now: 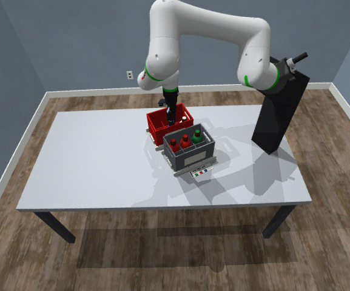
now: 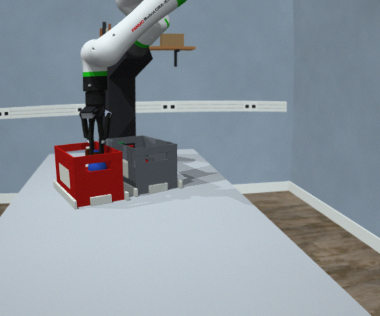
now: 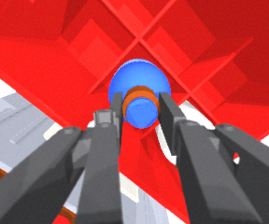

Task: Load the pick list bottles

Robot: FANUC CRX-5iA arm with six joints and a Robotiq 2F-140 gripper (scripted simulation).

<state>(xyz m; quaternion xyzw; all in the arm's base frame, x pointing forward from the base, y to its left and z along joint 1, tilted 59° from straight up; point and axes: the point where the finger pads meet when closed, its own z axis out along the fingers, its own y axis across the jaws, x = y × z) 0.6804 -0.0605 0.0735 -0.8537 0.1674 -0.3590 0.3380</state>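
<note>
Now: the blue-label bottle 80 mm below my hand. Also, from my hand: white-capped bottle: 80 mm below, 70 mm behind, 60 mm to the right; red crate: 90 mm below, 30 mm to the right, 30 mm ahead; red bottle: 120 mm behind, 100 mm to the left, 80 mm below.
</note>
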